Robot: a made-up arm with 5 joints.
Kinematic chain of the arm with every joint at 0, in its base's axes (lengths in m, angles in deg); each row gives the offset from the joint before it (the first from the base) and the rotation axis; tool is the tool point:
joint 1: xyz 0 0 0.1 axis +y
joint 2: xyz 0.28 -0.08 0 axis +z
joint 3: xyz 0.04 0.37 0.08 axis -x
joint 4: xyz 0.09 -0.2 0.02 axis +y
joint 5: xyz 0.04 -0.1 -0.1 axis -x
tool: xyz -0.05 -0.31 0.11
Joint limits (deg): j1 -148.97..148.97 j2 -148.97..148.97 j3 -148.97..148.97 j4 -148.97..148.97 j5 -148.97..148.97
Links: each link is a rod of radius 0.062 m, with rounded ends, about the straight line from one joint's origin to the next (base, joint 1, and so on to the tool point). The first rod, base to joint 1, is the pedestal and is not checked.
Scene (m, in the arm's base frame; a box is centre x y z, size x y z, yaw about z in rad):
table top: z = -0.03
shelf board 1: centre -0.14 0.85 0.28 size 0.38 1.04 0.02 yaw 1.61
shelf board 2: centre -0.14 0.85 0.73 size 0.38 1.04 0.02 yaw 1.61
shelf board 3: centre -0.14 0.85 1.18 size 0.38 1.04 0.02 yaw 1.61
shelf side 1: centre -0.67 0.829 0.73 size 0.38 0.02 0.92 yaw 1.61
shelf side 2: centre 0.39 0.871 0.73 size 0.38 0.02 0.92 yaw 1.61
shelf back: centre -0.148 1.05 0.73 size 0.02 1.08 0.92 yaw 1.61
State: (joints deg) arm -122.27 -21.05 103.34 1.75 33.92
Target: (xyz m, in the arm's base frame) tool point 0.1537 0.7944 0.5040
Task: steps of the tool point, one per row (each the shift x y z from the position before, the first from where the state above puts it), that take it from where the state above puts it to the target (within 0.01 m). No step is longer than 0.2 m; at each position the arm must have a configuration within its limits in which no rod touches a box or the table.
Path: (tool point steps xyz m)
1: 0.1119 0.0126 0.1384
2: 0.1331 0.0082 0.0987
3: 0.1418 0.0024 0.0582
4: 0.1399 -0.0039 0.0212
5: 0.1300 -0.0102 -0.0108
6: 0.1147 -0.0164 -0.0363
7: 0.0969 -0.0218 -0.0554
8: 0.0781 -0.0260 -0.0695
9: -0.0280 0.0883 0.0266
10: -0.0149 0.0855 0.0066
11: -0.0009 0.0753 -0.0066
12: 0.0108 0.0607 -0.0128
13: 0.0190 0.0450 -0.0139

